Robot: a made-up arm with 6 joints.
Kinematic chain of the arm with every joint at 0, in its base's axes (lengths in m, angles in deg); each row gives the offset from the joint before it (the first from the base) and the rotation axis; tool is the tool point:
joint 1: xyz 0 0 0.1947 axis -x
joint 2: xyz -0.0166 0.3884 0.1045 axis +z
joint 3: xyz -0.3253 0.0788 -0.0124 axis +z
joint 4: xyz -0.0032 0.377 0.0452 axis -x
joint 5: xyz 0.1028 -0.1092 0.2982 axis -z
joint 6: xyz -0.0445 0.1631 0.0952 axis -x
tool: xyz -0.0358 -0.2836 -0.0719
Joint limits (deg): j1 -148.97..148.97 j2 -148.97..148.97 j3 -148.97..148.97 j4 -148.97..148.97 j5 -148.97..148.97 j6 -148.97..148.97
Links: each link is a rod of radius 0.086 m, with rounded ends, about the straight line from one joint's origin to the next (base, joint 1, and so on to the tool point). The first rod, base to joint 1, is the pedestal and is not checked.
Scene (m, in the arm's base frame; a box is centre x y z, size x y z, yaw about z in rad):
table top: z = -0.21
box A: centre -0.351 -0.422 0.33 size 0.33 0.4 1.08 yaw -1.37
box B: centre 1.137 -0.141 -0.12 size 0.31 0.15 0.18 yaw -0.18
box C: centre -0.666 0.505 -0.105 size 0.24 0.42 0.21 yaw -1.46
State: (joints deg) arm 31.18 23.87 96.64 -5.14 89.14 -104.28
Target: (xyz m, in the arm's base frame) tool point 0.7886 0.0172 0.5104
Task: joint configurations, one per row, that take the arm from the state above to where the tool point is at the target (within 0.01 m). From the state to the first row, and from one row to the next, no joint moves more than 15 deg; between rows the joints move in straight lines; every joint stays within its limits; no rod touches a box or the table.
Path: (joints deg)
1: 35.36 26.74 105.31 -7.93 75.20 -104.40
2: 39.53 29.60 113.98 -10.72 61.25 -104.52
3: 43.71 32.47 122.66 -13.52 47.31 -104.63
4: 47.88 35.34 131.33 -16.31 33.36 -104.75
5: 52.06 38.20 140.00 -19.10 19.42 -104.87
6: 56.23 41.07 148.67 -21.89 5.47 -104.99
7: 52.93 55.63 148.72 -15.20 12.93 -108.17
8: 49.62 70.18 148.77 -8.50 20.38 -111.35
9: 46.31 84.74 148.82 -1.81 27.84 -114.53
10: 43.00 99.30 148.87 4.89 35.29 -117.71
11: 39.70 113.86 148.92 11.58 42.75 -120.89
12: 36.39 128.42 148.97 18.28 50.20 -124.07

